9 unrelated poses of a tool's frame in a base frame.
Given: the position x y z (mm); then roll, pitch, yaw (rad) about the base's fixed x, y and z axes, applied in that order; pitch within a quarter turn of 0, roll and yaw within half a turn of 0.
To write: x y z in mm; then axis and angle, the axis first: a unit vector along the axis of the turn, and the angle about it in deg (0 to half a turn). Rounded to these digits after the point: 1 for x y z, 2 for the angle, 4 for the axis.
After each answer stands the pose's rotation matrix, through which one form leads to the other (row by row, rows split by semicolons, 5 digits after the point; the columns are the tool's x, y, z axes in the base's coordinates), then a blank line. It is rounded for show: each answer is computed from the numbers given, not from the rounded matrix.
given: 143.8 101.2 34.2 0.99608 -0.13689 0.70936
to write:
143.8 101.2 34.2 0.7988 0.1864 0.5721 71.70
0.75168 -0.44098 0.49042; 0.64526 0.33786 -0.68520; 0.13646 0.83149 0.53851

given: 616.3 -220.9 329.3 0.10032 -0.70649 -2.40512
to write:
616.3 -220.9 329.3 -0.3265 -0.1799 -0.9279 138.60
-0.56352 0.71647 0.41124; -0.51091 -0.69345 0.50804; 0.64917 0.07618 0.75682

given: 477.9 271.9 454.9 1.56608 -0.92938 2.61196
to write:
477.9 271.9 454.9 -0.4763 -0.5307 -0.7011 163.99
-0.51636 0.68908 0.50847; 0.30229 -0.40887 0.86107; 0.80125 0.59832 0.00282

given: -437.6 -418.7 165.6 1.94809 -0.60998 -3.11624
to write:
-437.6 -418.7 165.6 -0.1642 -0.8181 -0.5511 150.43
-0.81940 0.52305 -0.23454; -0.02078 0.38179 0.92402; 0.57285 0.76201 -0.30197

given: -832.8 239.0 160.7 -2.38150 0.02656 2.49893
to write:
-832.8 239.0 160.7 -0.2996 -0.8844 0.3578 167.89
-0.80022 0.44902 -0.39752; 0.59912 0.56922 -0.56307; -0.02656 -0.68875 -0.72452

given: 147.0 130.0 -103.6 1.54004 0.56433 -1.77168
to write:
147.0 130.0 -103.6 0.6030 -0.4084 -0.6853 146.75
-0.16860 -0.07654 -0.98271; -0.82796 -0.52998 0.18332; -0.53485 0.84455 0.02598

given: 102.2 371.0 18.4 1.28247 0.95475 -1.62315
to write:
102.2 371.0 18.4 0.6613 -0.1379 -0.7373 146.21
-0.03024 0.24301 -0.96955; -0.57702 -0.79629 -0.18159; -0.81617 0.55396 0.16430

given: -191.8 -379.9 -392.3 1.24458 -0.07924 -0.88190
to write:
-191.8 -379.9 -392.3 0.7679 -0.4157 -0.4874 83.84
0.63369 0.19971 -0.74736; -0.76953 0.26160 -0.58258; 0.07916 0.94429 0.31946

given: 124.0 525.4 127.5 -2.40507 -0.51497 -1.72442
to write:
124.0 525.4 127.5 -0.6574 0.6260 -0.4194 174.71
-0.13317 -0.78271 0.60798; -0.86006 -0.21357 -0.46334; 0.49251 -0.58460 -0.64473

